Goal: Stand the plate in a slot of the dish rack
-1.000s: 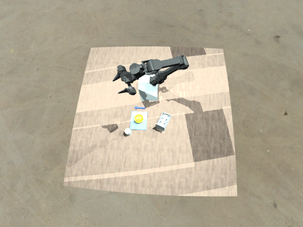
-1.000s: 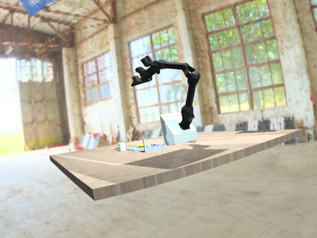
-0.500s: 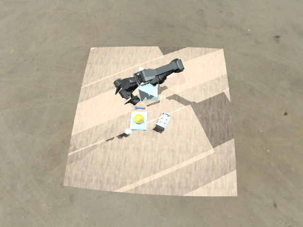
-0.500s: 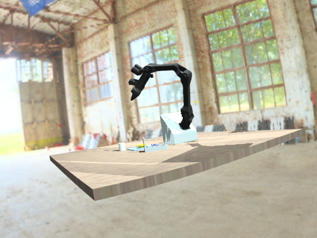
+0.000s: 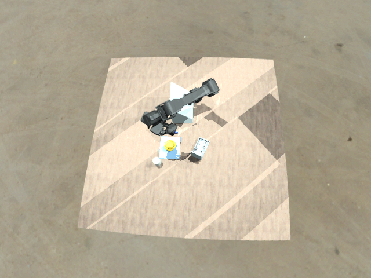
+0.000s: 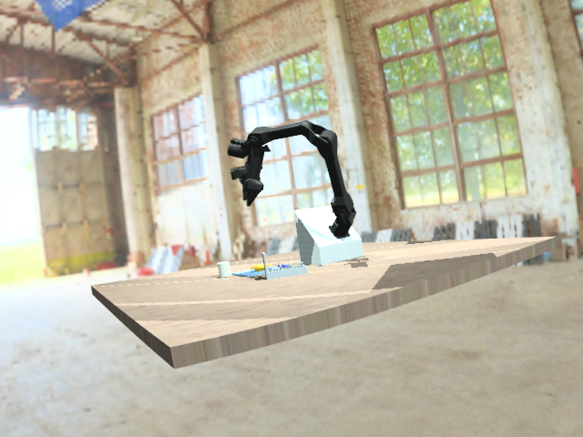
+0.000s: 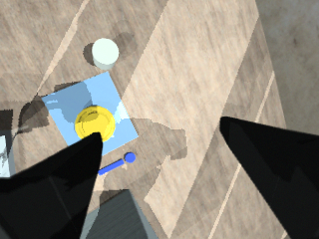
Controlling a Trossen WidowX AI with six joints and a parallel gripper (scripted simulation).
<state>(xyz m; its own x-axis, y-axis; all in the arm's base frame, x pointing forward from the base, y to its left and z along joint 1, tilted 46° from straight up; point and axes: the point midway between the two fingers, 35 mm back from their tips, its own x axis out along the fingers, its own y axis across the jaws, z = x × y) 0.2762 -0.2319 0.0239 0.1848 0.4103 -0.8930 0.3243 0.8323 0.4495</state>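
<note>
My gripper tip is 230 mm above the yellow plate and 50 mm to the right of it. From my gripper tip the other things lie so: mat (250 mm below, 50 mm to the left, 10 mm ahead); blue spoon (250 mm below, 100 mm behind, 40 mm to the left); white cup (230 mm below, 110 mm ahead, 30 mm to the right).
</note>
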